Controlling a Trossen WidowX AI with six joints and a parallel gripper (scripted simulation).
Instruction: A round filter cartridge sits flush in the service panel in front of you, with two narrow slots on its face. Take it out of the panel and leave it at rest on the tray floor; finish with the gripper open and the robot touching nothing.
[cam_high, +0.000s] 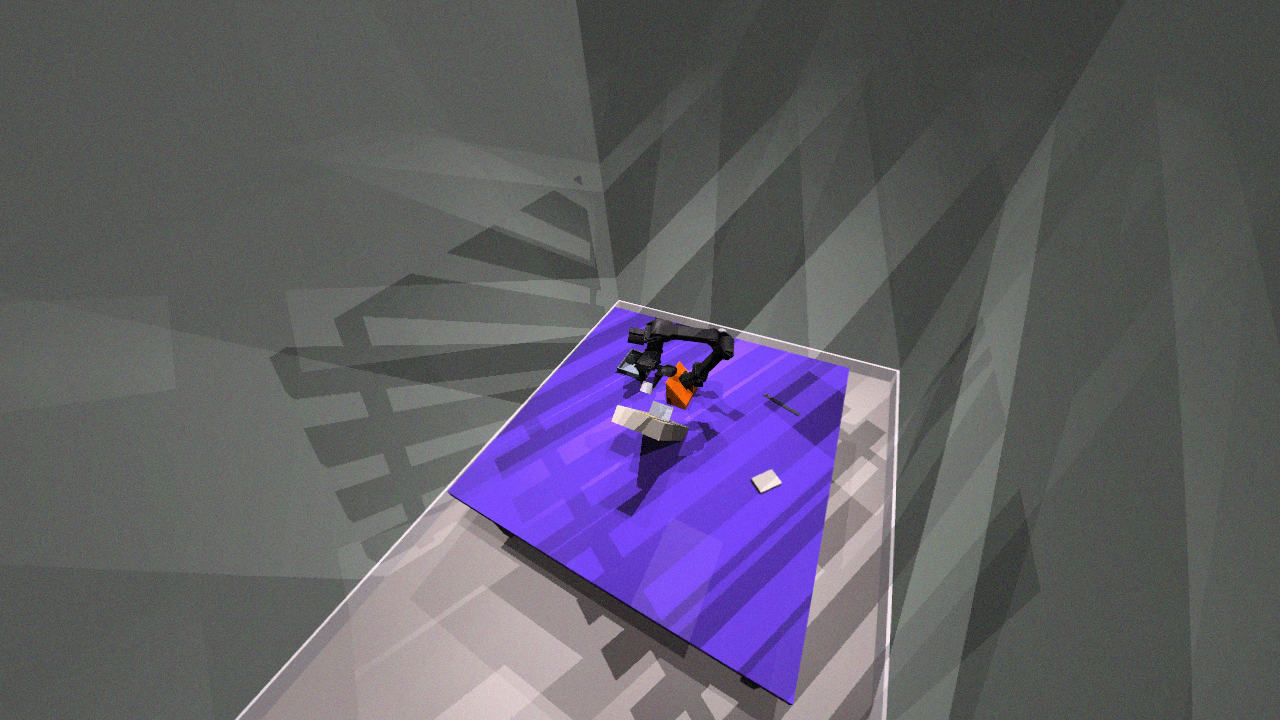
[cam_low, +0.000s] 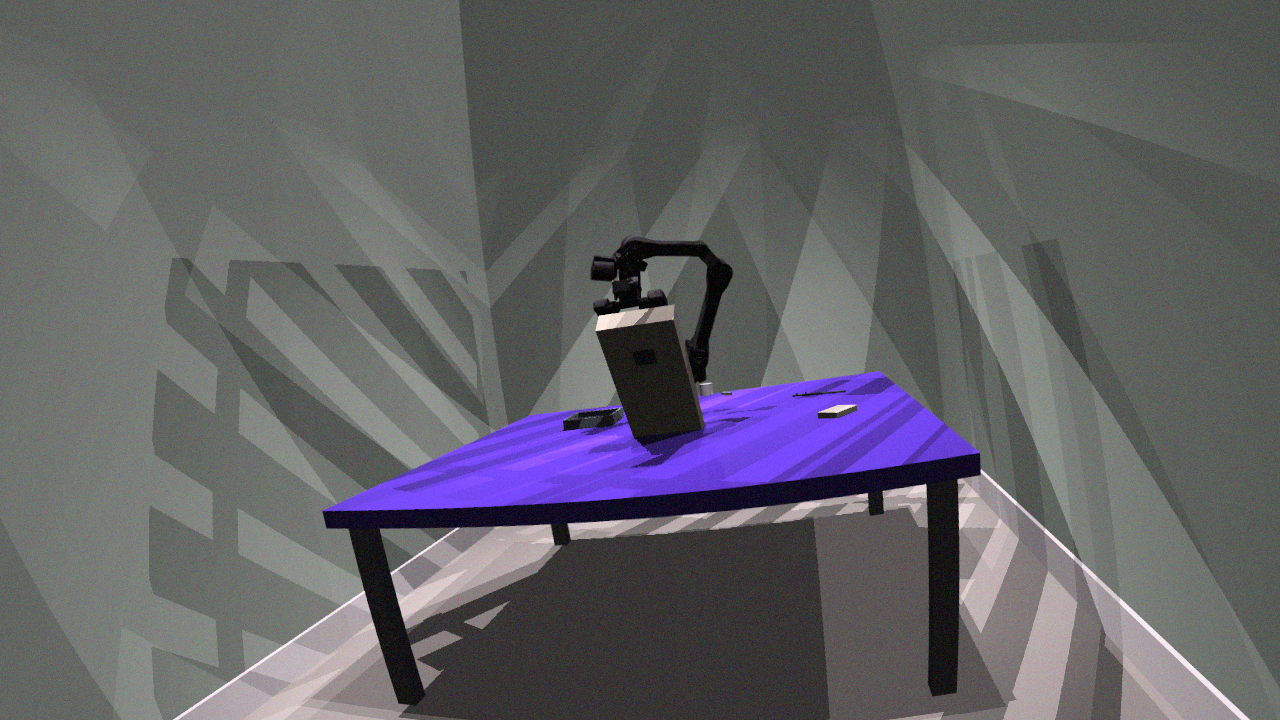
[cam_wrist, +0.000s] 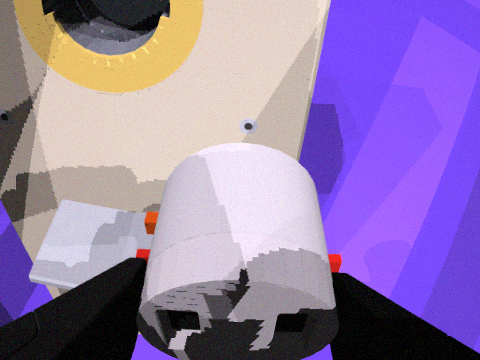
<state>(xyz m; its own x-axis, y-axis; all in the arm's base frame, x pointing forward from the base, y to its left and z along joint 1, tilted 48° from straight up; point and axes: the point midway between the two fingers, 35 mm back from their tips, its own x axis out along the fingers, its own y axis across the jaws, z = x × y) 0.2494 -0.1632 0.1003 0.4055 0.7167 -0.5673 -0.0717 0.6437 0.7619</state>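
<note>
Right now the dark shallow tray is 270 mm behind my gripper tip, 250 mm to the right of it and 260 mm below it. Also, from my gripper tip: beige service panel (60 mm ahead, 60 mm to the left, 110 mm below); pale grey filter cartridge (right at my gripper tip); white flat block (10 mm behind, 500 mm to the left, 260 mm below).
</note>
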